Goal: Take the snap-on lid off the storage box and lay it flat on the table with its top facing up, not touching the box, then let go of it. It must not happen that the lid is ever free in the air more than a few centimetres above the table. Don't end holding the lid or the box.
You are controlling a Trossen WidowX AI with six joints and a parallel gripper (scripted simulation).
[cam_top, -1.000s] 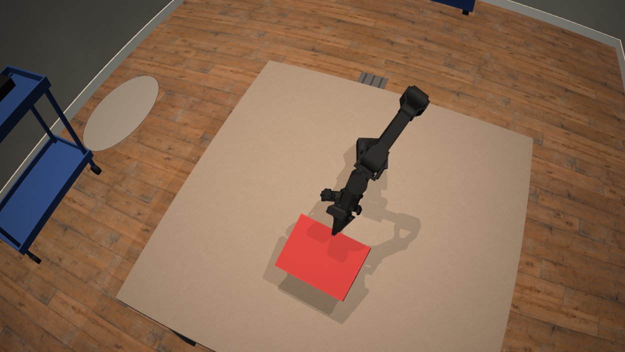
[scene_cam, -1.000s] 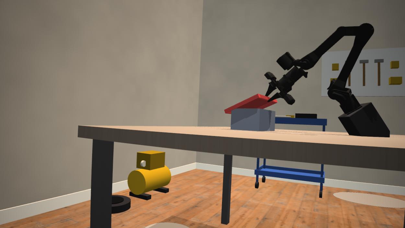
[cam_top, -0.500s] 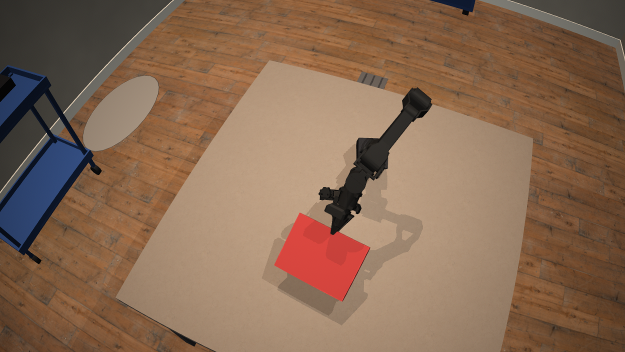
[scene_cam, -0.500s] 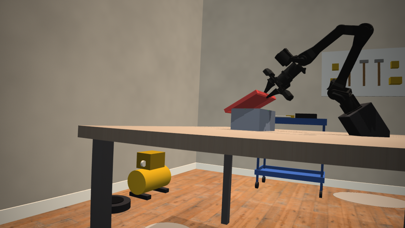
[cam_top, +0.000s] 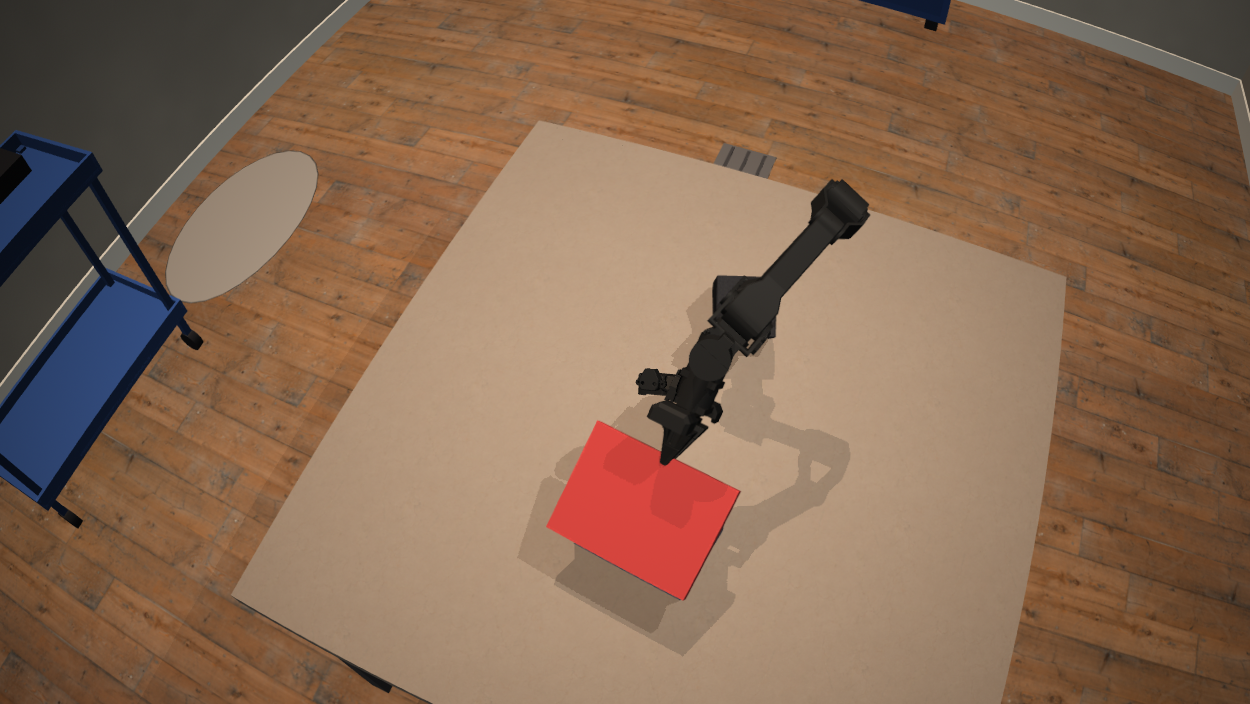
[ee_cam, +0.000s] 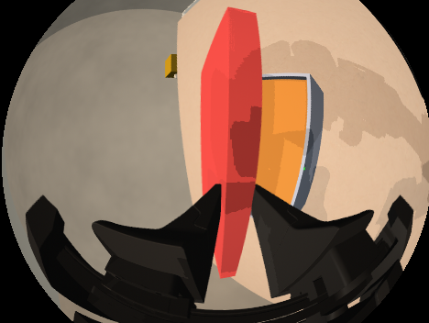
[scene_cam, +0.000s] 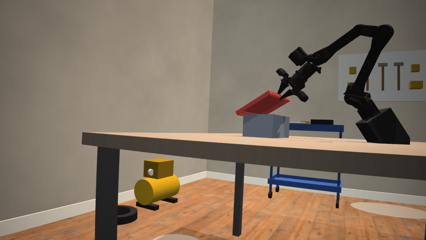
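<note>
My gripper is now 100 mm short of the red lid, 60 mm above it and 10 mm to the left of it. Also, from my hand: storage box 160 mm below, 80 mm ahead, 10 mm to the right.
</note>
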